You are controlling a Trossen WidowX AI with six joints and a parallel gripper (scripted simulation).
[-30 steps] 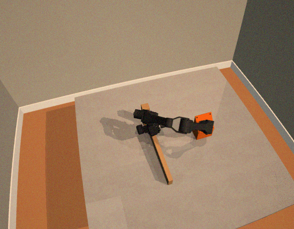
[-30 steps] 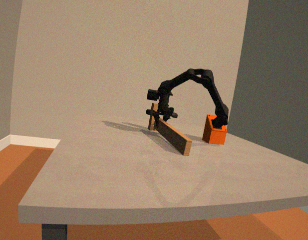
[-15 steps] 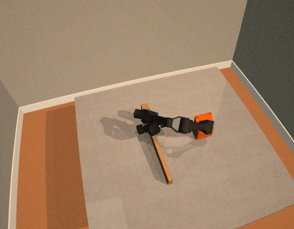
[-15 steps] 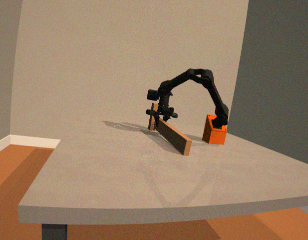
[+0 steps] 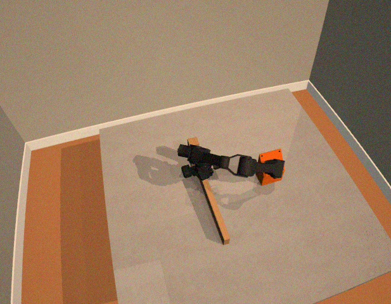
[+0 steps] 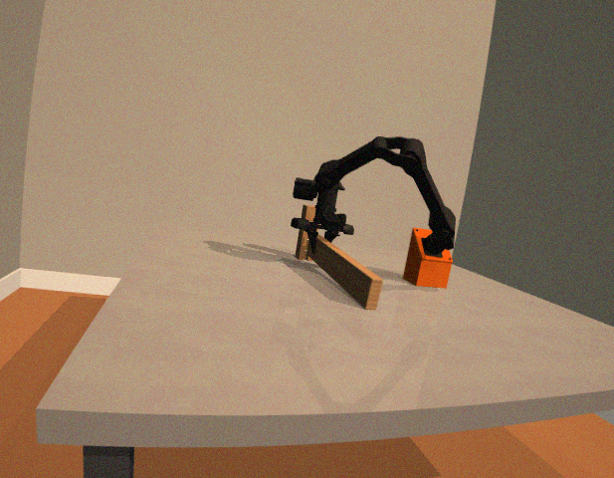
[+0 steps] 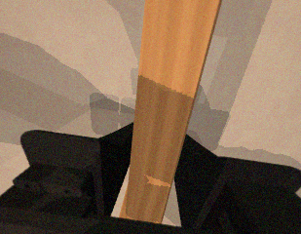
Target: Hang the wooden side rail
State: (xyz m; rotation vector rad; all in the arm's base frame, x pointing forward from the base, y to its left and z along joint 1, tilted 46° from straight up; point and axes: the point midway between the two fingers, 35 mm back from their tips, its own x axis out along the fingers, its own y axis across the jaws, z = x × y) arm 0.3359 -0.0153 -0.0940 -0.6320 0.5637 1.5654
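Now: the wooden headboard post 130 mm to the right of my gripper tip, 40 mm above it and 10 mm ahead of it.
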